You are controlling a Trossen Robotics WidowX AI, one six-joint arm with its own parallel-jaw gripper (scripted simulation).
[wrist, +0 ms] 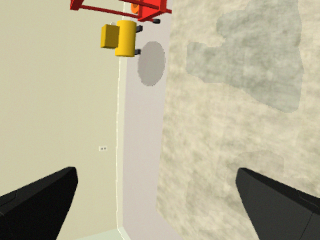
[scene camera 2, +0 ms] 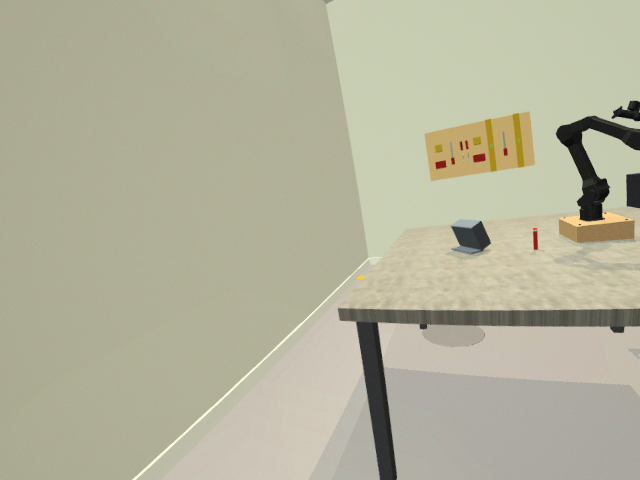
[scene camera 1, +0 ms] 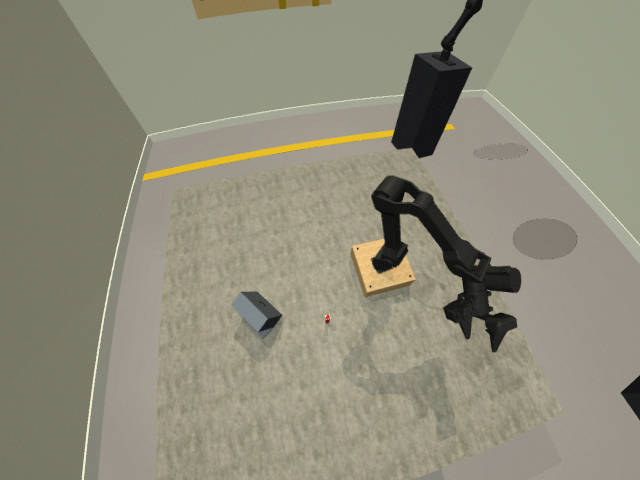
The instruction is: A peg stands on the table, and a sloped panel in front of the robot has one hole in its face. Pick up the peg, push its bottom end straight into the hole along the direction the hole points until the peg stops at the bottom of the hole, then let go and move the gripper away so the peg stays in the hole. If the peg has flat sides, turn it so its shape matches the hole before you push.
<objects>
My gripper shows in the wrist view and in scene camera 1; in scene camera 2 it is out of frame. The same spot on a grey sloped panel: (scene camera 1: 247, 304) is (scene camera 2: 464, 221). The same spot on my gripper: (wrist: 267, 202) is (scene camera 1: 465, 329).
</objects>
